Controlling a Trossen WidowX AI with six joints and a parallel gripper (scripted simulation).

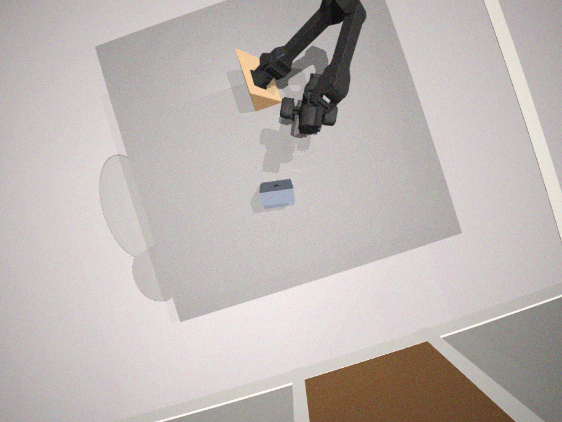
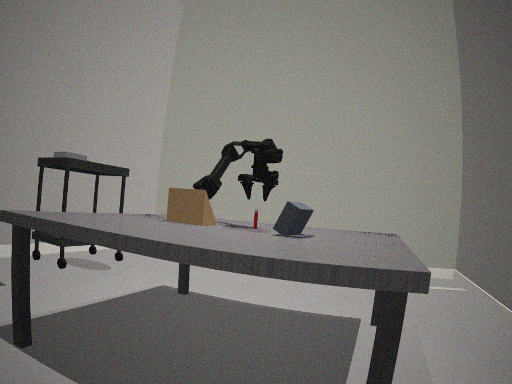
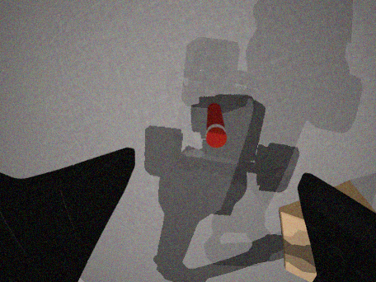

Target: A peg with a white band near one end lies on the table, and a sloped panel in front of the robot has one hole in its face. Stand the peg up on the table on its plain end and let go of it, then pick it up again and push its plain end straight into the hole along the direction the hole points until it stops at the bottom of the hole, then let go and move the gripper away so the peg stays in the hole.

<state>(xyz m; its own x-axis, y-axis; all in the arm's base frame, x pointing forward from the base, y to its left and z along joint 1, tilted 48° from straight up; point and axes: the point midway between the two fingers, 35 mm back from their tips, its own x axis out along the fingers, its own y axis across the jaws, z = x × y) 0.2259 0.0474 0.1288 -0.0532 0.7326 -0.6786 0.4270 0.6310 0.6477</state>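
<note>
My gripper tip is now 60 mm above the red peg. From my gripper tip the other things lie so: sloped panel 220 mm ahead, 180 mm to the right, 60 mm below.
</note>
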